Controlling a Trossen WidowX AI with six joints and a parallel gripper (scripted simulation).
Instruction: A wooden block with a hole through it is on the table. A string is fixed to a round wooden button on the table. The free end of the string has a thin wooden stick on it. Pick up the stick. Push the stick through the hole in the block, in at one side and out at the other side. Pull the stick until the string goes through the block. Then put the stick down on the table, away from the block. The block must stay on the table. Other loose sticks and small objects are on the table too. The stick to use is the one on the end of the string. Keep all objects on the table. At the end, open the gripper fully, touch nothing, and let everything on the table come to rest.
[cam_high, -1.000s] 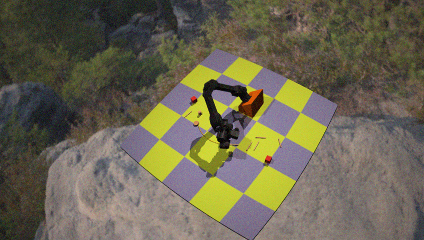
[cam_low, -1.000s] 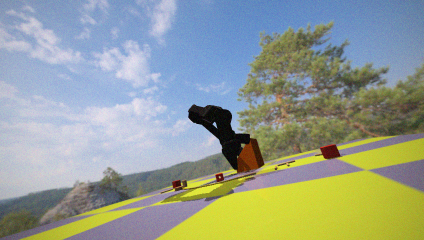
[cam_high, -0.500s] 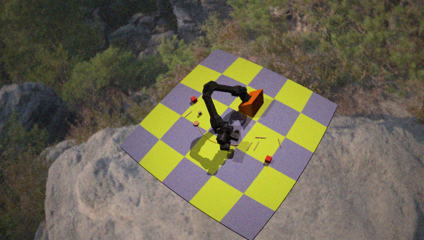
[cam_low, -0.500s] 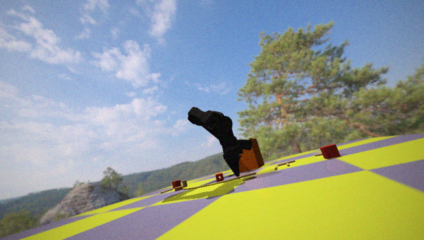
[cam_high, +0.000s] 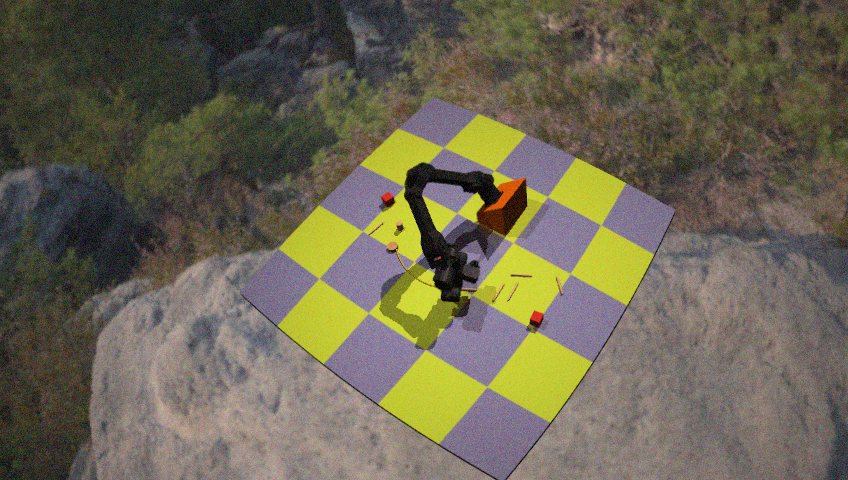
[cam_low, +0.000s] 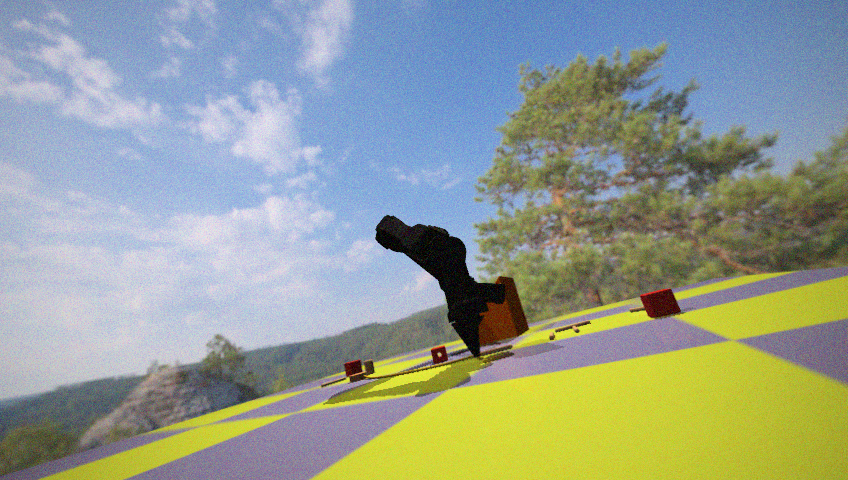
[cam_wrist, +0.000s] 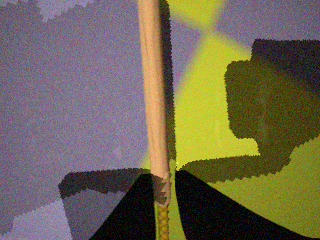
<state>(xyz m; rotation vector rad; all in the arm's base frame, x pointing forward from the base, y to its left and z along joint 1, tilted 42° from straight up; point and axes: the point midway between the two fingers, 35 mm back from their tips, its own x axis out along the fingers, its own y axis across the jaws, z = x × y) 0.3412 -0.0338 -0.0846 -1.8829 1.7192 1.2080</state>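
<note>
Right now my gripper tip is 60 mm past the red block, 100 mm to the left of it and 10 mm below it. Round my gripper tip: thin wooden stick 10 mm behind, 10 mm to the left; then round button 50 mm behind, 310 mm to the right, 10 mm above; then wooden peg 140 mm behind, 330 mm to the right, 20 mm above.
</note>
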